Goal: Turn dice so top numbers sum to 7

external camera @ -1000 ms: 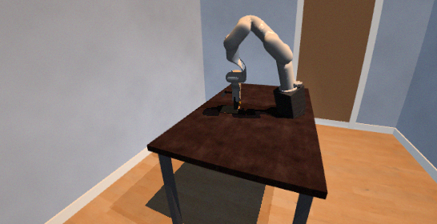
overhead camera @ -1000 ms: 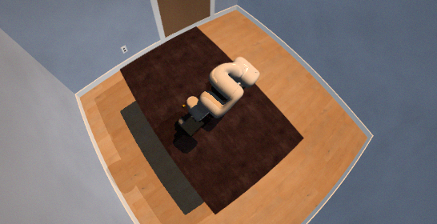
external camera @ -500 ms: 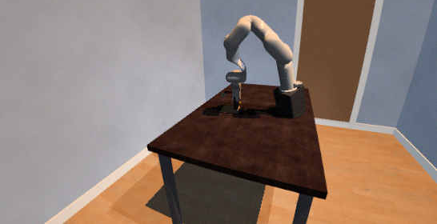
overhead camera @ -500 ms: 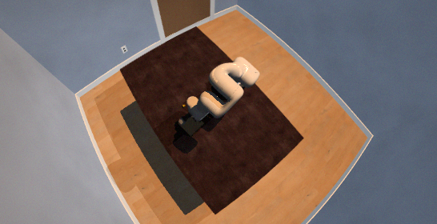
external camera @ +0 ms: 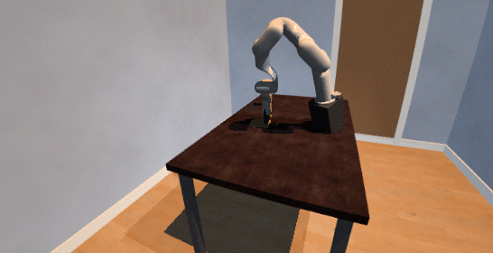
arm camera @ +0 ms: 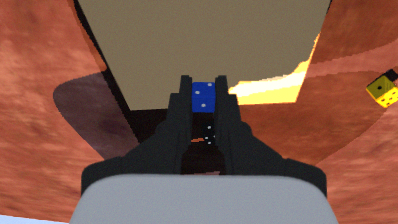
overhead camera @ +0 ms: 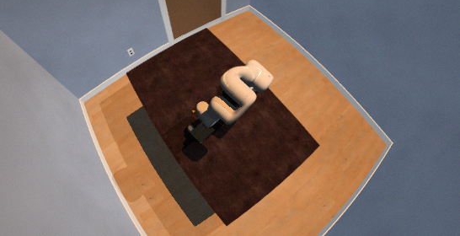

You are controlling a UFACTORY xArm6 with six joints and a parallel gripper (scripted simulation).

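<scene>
Right now the blue die is 1 cm below my hand. The rest, counted from my hand: mat 5 cm ahead, 3 cm below; yellow die 14 cm to the right, 2 cm below, 1 cm ahead; black die 5 cm behind, 2 cm below, 1 cm to the right.
</scene>
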